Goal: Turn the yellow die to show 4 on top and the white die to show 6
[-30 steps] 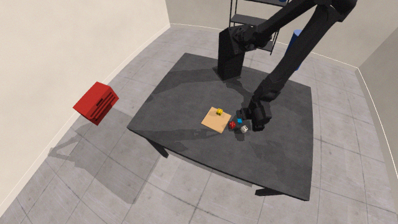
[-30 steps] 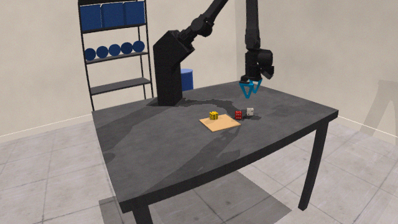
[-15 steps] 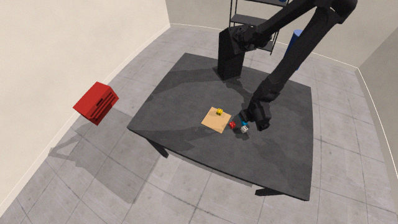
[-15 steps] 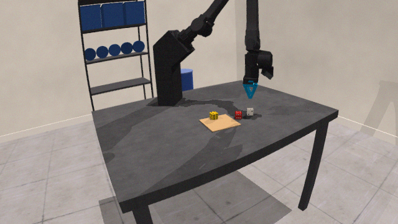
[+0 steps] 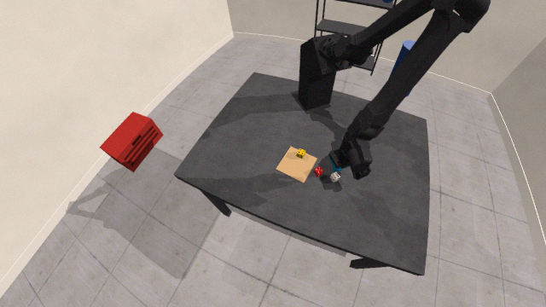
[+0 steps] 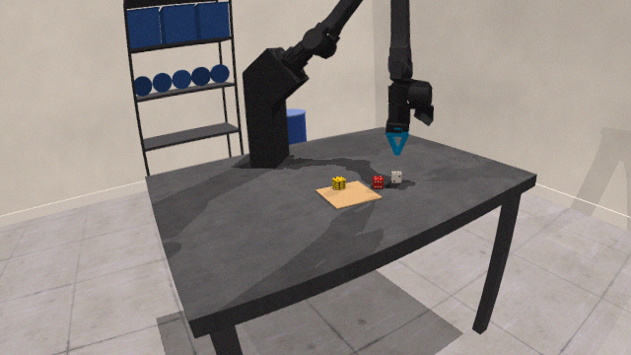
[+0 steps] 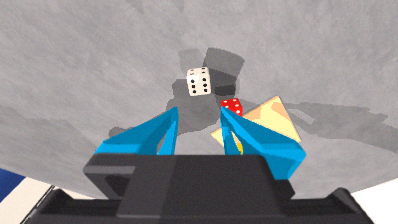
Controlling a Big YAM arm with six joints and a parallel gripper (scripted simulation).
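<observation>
My gripper is now 80 mm above the white die. Round my hand: tan mat 40 mm ahead, 170 mm to the right, 100 mm below; red die 20 mm ahead, 70 mm to the right, 80 mm below; yellow die 10 mm behind, 190 mm to the right, 80 mm below.
</observation>
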